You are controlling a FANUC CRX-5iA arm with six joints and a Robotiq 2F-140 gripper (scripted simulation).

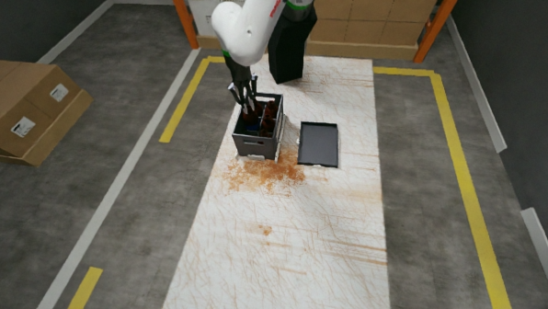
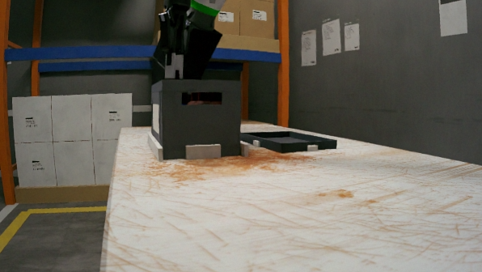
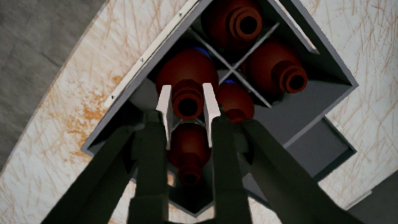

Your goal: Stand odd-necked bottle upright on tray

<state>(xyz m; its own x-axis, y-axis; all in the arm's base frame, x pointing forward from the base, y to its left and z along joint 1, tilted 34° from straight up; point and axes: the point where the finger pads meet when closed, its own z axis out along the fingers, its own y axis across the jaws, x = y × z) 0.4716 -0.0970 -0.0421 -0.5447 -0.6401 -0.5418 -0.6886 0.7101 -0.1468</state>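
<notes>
The grey crate lies 14 cm below my hand, 4 cm to the left of it and 1 cm behind it. Also, from my hand: dark tray 33 cm to the left, 21 cm below, 2 cm behind.
</notes>
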